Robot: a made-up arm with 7 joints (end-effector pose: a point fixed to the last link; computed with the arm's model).
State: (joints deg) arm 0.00 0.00 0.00 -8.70 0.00 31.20 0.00
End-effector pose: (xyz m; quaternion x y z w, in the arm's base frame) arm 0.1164 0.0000 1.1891 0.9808 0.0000 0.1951 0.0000
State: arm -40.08 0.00 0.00 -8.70 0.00 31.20 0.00
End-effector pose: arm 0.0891 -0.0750 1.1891 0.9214 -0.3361 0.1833 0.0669
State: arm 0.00 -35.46 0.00 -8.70 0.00 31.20 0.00
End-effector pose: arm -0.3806 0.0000 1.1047 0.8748 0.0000 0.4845 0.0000
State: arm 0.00 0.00 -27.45 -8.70 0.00 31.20 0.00
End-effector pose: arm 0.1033 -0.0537 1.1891 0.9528 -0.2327 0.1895 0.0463
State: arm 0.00 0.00 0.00 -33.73 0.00 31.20 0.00
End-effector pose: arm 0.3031 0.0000 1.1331 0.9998 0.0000 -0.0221 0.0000
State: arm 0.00 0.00 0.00 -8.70 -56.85 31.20 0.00
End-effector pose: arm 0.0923 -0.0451 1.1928 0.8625 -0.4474 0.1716 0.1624
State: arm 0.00 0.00 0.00 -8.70 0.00 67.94 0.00
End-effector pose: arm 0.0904 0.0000 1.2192 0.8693 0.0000 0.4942 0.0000
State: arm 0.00 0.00 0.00 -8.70 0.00 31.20 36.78
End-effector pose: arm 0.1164 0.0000 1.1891 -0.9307 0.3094 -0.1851 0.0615
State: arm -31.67 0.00 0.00 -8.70 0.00 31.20 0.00
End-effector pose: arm 0.0991 -0.0611 1.1891 0.9436 -0.2676 0.1877 0.0532
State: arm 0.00 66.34 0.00 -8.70 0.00 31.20 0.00
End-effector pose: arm 0.7974 0.0000 0.5919 0.9277 0.0000 -0.3733 0.0000
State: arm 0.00 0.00 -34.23 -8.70 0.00 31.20 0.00
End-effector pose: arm 0.0962 -0.0655 1.1891 0.9374 -0.2886 0.1865 0.0574
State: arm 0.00 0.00 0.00 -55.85 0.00 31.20 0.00
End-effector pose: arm 0.4348 0.0000 1.0216 0.9770 0.0000 -0.2135 0.0000
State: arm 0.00 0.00 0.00 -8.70 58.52 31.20 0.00
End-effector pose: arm 0.0910 0.0460 1.1930 -0.8556 -0.4594 -0.1702 0.1668
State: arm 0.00 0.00 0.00 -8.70 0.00 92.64 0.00
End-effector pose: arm 0.0649 0.0000 1.2277 0.7435 0.0000 0.6687 0.0000
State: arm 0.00 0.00 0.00 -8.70 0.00 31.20 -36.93
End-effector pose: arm 0.1164 0.0000 1.1891 0.9303 0.3106 0.1850 0.0618
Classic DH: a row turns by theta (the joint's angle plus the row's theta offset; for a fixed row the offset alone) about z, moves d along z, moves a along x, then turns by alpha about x. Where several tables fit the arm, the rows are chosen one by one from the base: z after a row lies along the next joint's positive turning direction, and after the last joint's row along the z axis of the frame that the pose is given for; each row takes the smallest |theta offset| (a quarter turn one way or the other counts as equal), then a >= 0, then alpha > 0; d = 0 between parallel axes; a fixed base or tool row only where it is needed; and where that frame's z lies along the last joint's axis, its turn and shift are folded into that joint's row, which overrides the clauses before.
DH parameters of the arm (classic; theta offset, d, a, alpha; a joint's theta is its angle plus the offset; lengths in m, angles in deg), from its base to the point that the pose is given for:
joint 1: 0 0.3696 0 -90
joint 2: 0 0 0 90
joint 3: 0 0.371 0.0836 90
joint 4: 0 0 -0.0893 -90
joint 5: 0 0.4157 0 90
joint 6: 0 0 0.063 90
joint 7: 0 0 0 0

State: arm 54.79 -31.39 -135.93 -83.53 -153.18 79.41 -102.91
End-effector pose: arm -0.0448 -0.7167 0.6102 -0.3859 -0.1248 0.9071 0.1123
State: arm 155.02 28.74 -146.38 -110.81 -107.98 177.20 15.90
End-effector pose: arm 0.3171 0.2126 0.8059 0.3808 0.5570 0.4572 0.5795
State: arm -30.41 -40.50 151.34 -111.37 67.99 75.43 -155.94
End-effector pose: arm -0.3507 0.5012 0.2562 0.4035 -0.6827 0.3369 0.5075
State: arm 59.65 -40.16 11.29 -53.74 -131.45 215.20 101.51
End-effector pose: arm -0.1693 -0.0759 1.0795 0.0064 -0.4247 -0.8524 0.3050
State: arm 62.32 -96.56 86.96 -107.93 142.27 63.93 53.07
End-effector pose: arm -0.6560 -0.0294 0.3448 0.6123 0.6703 -0.3714 0.1945
